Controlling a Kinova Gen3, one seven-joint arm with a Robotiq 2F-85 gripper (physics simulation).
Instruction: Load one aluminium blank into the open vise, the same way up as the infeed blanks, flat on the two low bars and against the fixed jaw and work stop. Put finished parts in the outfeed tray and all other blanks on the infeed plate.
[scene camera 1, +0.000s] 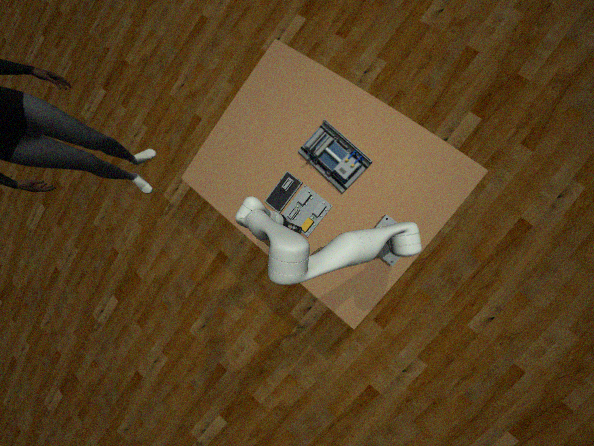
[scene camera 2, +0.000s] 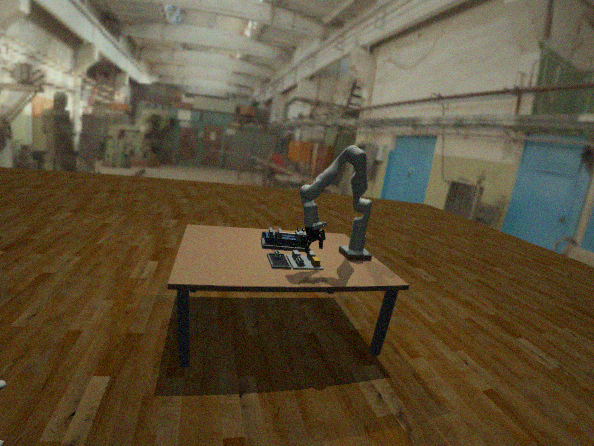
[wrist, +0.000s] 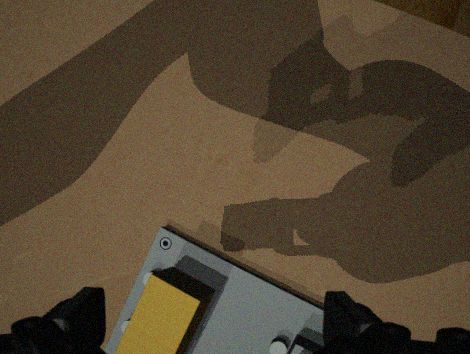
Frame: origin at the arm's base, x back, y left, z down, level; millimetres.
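Where they show: gripper, fingertip midpoint: (scene camera 1: 291, 228) (scene camera 2: 314, 251) (wrist: 214, 315); arm's base, origin of the base link: (scene camera 2: 355, 248).
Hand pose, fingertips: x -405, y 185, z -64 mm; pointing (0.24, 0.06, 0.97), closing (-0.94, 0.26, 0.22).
Each offset is from my fingertips to the top centre of the thing. "spot": to the spot under its first point. Level surfaces: height alone.
The vise @[dx -9, dy -378, dz +6 mm] (scene camera 1: 332, 153) (scene camera 2: 285, 240) stands on the table; its jaws, bars and stop are too small to tell apart. The light grey infeed plate @[dx -2, dy -94, dz +97 mm] (scene camera 1: 307, 212) (wrist: 245, 305) carries a yellow-topped block @[dx +40, dy -41, dz +61 mm] (scene camera 1: 307, 225) (scene camera 2: 315, 261) (wrist: 159, 315) near one corner and small dark and grey pieces, too small to identify. The dark outfeed tray (scene camera 1: 276, 198) (scene camera 2: 280, 266) lies beside it; a light-outlined rectangle shows in it. My gripper (scene camera 2: 314, 245) (wrist: 214, 315) is open and empty above the infeed plate. In the wrist view, the yellow-topped block lies low between the fingers, nearer the left one.
The arm (scene camera 1: 288, 255) (scene camera 2: 359, 175) reaches across one side of the table @[dz +105 mm] (scene camera 1: 250, 115) (scene camera 2: 220, 260) and hides part of it in scene camera 1. A white peg @[spot: dx -28, dy -33, dz +89 mm] (wrist: 278, 346) stands on the plate beside a dark piece. A person (scene camera 1: 65, 122) shows left of the table. Arm shadows cross the tabletop.
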